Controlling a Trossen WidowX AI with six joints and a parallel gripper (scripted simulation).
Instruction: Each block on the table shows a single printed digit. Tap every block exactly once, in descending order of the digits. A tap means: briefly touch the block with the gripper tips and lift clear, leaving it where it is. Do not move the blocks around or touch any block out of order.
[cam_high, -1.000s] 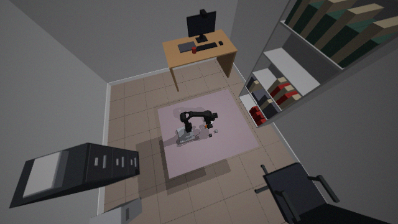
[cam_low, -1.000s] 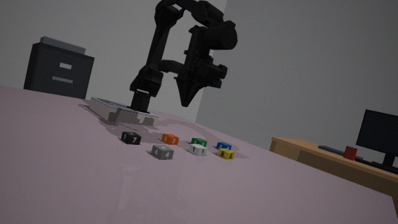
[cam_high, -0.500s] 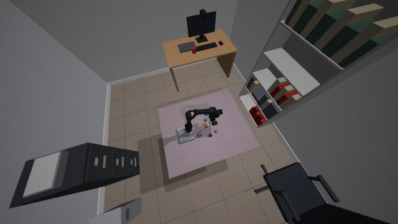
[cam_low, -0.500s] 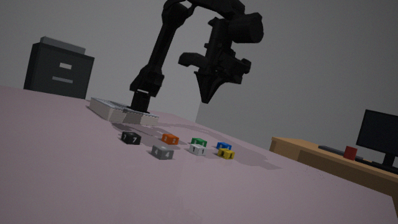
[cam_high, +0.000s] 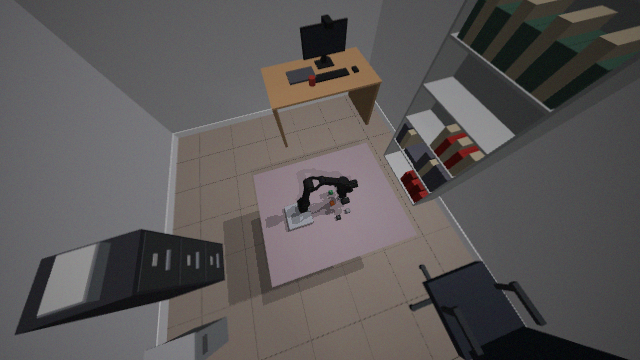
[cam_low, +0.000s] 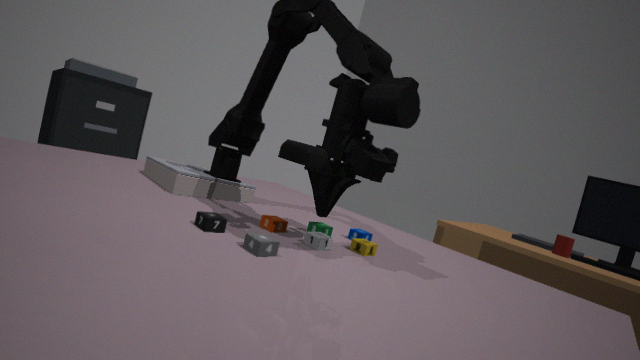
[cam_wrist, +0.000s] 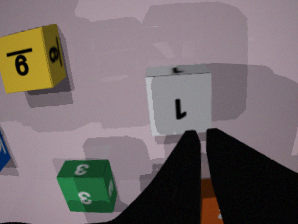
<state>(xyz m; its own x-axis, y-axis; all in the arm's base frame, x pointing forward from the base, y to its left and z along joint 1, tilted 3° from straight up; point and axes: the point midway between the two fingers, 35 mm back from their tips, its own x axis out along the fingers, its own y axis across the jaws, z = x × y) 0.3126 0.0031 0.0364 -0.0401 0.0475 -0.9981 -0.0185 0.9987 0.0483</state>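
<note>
Right now my gripper tip is 1 cm to the right of the white 1 block and 4 cm above it. From my gripper tip the other things lie so: yellow block: 3 cm ahead, 9 cm to the left, 4 cm below; then green block: 6 cm behind, 7 cm to the left, 4 cm below; then orange block: 8 cm behind, 2 cm to the right, 4 cm below.
</note>
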